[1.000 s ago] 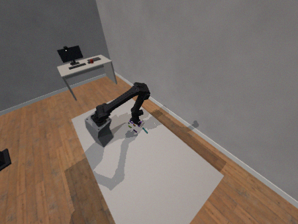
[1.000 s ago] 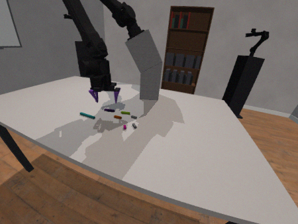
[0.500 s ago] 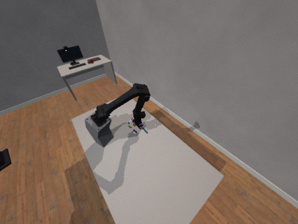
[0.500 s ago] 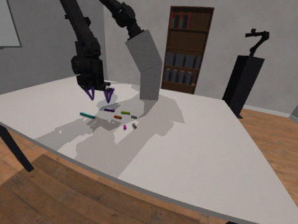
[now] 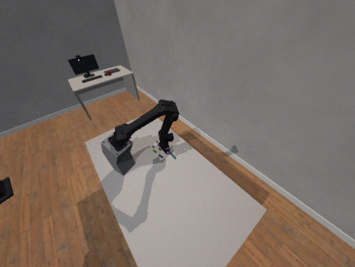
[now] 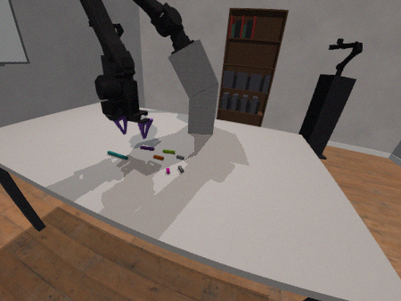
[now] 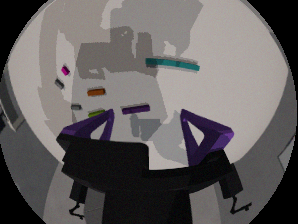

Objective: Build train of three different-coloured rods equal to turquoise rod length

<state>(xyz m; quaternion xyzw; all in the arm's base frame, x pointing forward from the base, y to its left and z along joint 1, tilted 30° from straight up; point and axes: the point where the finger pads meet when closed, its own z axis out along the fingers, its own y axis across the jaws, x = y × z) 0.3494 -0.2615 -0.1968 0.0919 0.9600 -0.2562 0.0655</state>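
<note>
Now: the magenta rod 10 cm ahead of my hand, 16 cm to the left of it and 8 cm below it. Round my hand: purple rod: 3 cm behind, 3 cm to the left, 8 cm below; then turquoise rod: 5 cm ahead, 6 cm to the right, 8 cm below; then orange rod: 3 cm ahead, 10 cm to the left, 8 cm below.
</note>
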